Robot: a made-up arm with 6 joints.
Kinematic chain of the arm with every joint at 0, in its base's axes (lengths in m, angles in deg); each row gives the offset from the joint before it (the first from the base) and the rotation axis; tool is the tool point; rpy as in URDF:
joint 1: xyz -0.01 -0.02 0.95 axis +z
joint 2: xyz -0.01 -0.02 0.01 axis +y
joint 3: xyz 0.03 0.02 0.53 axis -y
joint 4: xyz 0 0.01 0 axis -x
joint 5: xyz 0.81 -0.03 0 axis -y
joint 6: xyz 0.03 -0.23 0 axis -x
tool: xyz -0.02 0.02 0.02 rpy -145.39 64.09 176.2
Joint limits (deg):
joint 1: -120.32..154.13
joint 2: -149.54..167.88
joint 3: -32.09..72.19
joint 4: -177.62..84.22
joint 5: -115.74..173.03
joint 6: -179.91..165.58
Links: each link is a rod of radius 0.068 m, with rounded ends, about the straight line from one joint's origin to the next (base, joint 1, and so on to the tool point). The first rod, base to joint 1, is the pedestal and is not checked.
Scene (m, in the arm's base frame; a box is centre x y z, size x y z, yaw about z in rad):
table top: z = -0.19
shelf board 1: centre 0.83 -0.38 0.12 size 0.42 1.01 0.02 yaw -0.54
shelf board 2: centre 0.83 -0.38 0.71 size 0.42 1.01 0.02 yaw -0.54
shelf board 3: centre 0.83 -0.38 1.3 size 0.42 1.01 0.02 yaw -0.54
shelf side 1: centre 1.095 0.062 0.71 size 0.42 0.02 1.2 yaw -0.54
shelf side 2: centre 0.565 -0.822 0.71 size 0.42 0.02 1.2 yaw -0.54
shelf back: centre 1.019 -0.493 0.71 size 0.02 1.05 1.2 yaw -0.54
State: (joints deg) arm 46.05 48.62 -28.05 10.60 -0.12 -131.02
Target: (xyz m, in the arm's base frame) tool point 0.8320 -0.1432 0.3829
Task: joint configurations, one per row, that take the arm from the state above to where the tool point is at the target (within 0.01 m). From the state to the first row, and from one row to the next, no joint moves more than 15 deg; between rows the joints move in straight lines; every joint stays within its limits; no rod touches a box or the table.
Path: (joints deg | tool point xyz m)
1: 34.03 54.64 -20.67 12.13 -0.12 -130.91 | 0.7286 0.1513 0.4649
2: 22.02 60.66 -13.29 13.65 -0.11 -130.81 | 0.7963 0.0153 0.4249
3: 10.00 66.69 -5.91 15.18 -0.11 -130.70 | 0.8320 -0.1433 0.3829

